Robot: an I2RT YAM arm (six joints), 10 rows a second.
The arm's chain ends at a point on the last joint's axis. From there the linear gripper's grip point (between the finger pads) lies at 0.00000 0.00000 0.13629 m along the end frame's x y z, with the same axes.
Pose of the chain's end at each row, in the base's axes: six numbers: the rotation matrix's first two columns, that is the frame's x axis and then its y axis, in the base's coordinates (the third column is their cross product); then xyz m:
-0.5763, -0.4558, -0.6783, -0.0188, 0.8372, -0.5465, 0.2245, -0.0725, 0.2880
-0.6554, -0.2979, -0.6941, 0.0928, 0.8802, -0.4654, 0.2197, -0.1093, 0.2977
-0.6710, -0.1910, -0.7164, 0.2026, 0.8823, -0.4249, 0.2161, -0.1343, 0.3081
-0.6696, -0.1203, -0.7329, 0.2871, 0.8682, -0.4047, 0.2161, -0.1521, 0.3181
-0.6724, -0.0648, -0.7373, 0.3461, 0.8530, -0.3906, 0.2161, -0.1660, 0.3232
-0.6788, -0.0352, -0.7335, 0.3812, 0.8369, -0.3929, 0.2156, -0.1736, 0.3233
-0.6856, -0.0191, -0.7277, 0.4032, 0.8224, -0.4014, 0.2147, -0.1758, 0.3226
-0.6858, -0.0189, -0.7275, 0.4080, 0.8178, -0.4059, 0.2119, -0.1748, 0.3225
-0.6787, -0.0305, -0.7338, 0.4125, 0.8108, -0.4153, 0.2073, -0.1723, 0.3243
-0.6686, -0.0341, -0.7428, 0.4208, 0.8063, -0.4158, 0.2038, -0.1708, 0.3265
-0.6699, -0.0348, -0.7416, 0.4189, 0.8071, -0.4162, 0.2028, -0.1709, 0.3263
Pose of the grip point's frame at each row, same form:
-0.5763, -0.4558, -0.6783, -0.0188, 0.8372, -0.5465, 0.3358, -0.1137, 0.2211
-0.6554, -0.2979, -0.6941, 0.0928, 0.8802, -0.4654, 0.3219, -0.1597, 0.2228
-0.6710, -0.1910, -0.7164, 0.2026, 0.8823, -0.4249, 0.3133, -0.1929, 0.2327
-0.6696, -0.1203, -0.7329, 0.2871, 0.8682, -0.4047, 0.3095, -0.2177, 0.2436
-0.6724, -0.0648, -0.7373, 0.3461, 0.8530, -0.3906, 0.3053, -0.2366, 0.2481
-0.6788, -0.0352, -0.7335, 0.3812, 0.8369, -0.3929, 0.3011, -0.2481, 0.2477
-0.6856, -0.0191, -0.7277, 0.4032, 0.8224, -0.4014, 0.2973, -0.2533, 0.2468
-0.6858, -0.0189, -0.7275, 0.4080, 0.8178, -0.4059, 0.2940, -0.2532, 0.2471
-0.6787, -0.0305, -0.7338, 0.4125, 0.8108, -0.4153, 0.2901, -0.2520, 0.2510
-0.6686, -0.0341, -0.7428, 0.4208, 0.8063, -0.4158, 0.2874, -0.2513, 0.2550
-0.6699, -0.0348, -0.7416, 0.4189, 0.8071, -0.4162, 0.2863, -0.2512, 0.2546

